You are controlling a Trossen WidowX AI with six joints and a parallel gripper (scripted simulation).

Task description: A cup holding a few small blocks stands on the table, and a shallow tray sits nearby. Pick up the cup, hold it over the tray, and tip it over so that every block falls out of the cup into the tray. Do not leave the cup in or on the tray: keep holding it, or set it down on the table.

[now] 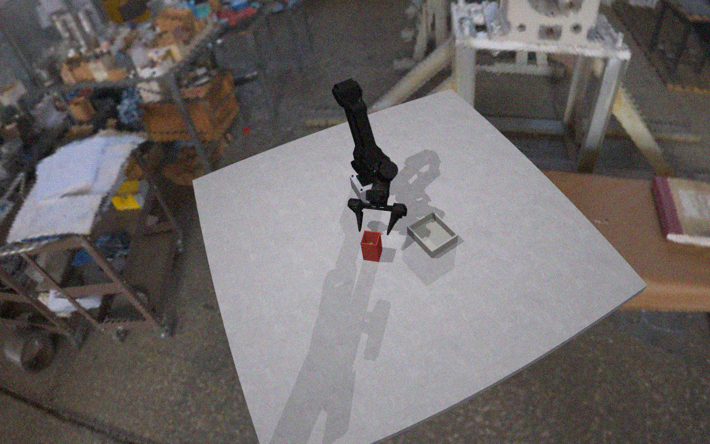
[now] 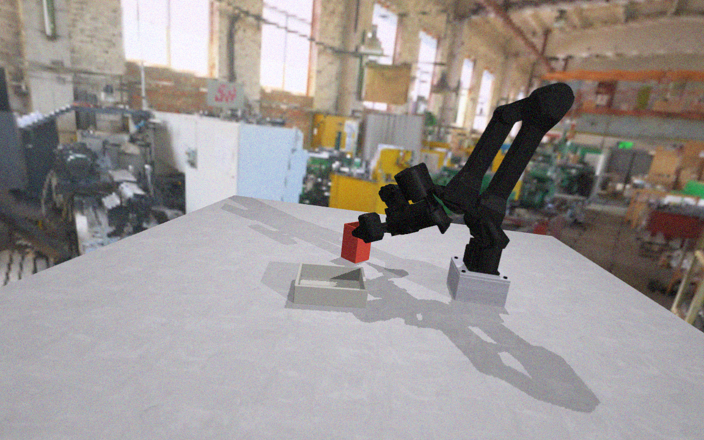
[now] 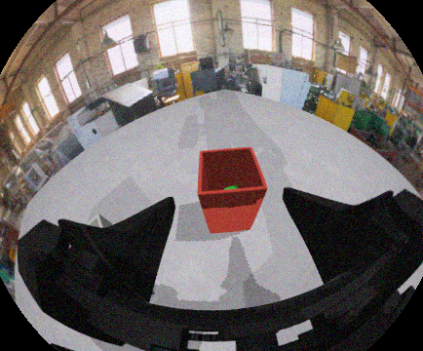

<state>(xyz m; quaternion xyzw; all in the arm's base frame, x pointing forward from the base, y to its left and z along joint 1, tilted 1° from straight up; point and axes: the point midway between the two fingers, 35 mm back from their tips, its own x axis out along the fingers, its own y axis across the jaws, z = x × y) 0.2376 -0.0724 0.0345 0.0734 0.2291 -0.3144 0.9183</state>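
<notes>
Now: the green block 3 cm below my gripper tip, 2 cm to the right of it and 2 cm ahead of it. The rest, counted from my gripper tip: red square cup 6 cm below, 2 cm to the right, 2 cm ahead; red block 5 cm below, 2 cm to the right, 2 cm ahead.
</notes>
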